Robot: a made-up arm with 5 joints. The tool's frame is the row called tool. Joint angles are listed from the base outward.
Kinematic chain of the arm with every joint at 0, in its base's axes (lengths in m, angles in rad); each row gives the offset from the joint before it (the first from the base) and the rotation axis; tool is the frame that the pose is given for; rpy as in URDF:
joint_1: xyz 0.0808 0 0.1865 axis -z
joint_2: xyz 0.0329 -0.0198 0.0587 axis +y
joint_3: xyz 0.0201 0 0.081 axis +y
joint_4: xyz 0.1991 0 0.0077 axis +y
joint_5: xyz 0.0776 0.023 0 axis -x
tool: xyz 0 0 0 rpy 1.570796 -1.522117 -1.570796
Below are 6 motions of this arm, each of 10 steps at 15 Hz.
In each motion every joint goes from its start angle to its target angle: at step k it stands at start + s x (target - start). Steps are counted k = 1, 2, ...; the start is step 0. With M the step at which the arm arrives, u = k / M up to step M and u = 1 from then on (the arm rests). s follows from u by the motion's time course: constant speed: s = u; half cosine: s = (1 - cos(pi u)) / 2; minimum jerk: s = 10 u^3 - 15 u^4 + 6 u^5.
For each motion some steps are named. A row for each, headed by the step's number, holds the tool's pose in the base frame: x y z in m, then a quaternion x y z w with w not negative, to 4 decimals.
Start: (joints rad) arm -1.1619 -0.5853 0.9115 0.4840 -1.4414
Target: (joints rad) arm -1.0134 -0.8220 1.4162 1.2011 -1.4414
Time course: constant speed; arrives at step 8
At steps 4, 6, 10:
4: 0.1700 0.1770 0.1636 0.1283 -0.0372 -0.1981 0.9710
6: 0.1621 0.1483 0.1465 0.0104 -0.0032 -0.2180 0.9759
10: 0.1517 0.1199 0.1343 -0.1064 0.0351 -0.2346 0.9656

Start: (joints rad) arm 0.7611 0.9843 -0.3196 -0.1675 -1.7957
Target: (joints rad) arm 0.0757 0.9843 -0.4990 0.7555 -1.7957
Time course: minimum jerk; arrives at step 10
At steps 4, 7, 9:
4: 0.3709 -0.1715 0.1140 0.2462 -0.3236 -0.8495 0.3362
7: 0.3982 -0.0570 0.1122 0.1649 -0.1512 -0.8284 0.5135
9: 0.3967 -0.0226 0.1137 0.1292 -0.1065 -0.8093 0.5630

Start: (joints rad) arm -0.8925 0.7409 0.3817 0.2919 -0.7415
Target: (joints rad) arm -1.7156 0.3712 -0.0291 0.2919 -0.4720
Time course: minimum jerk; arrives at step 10
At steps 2, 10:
2: 0.2068 0.1780 0.0451 0.0761 -0.0658 0.0823 0.9915
10: 0.0295 0.3297 0.2079 0.4060 -0.1974 0.5020 0.7377

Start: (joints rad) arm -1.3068 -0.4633 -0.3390 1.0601 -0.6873
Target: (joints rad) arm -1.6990 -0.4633 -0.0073 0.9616 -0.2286
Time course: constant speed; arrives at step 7
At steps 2, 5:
2: 0.1131 0.2323 0.4372 0.4948 -0.3095 0.3214 0.7457
5: 0.0736 0.2493 0.4079 0.4557 -0.2941 0.4669 0.6985

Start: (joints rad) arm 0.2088 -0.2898 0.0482 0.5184 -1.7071
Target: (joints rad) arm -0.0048 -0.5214 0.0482 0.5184 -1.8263
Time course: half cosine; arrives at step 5
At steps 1, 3, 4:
1: 0.3687 -0.0516 0.3682 0.4342 -0.4307 -0.6561 0.4422
3: 0.3548 -0.0157 0.4007 0.5108 -0.4202 -0.6106 0.4354
4: 0.3458 -0.0009 0.4144 0.5450 -0.4115 -0.5897 0.4311

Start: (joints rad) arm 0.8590 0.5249 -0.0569 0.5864 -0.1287
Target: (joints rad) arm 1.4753 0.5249 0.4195 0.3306 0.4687
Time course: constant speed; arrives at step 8
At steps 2, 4, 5, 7, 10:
2: 0.2399 -0.2490 0.1319 -0.1081 -0.2014 -0.4842 0.8446
4: 0.1929 -0.2544 0.1106 -0.1211 -0.1612 -0.4891 0.8486
5: 0.1699 -0.2532 0.1007 -0.1241 -0.1414 -0.4915 0.8503
7: 0.1265 -0.2434 0.0825 -0.1232 -0.1036 -0.4959 0.8533
10: 0.1065 -0.2351 0.0742 -0.1197 -0.0860 -0.4980 0.8546

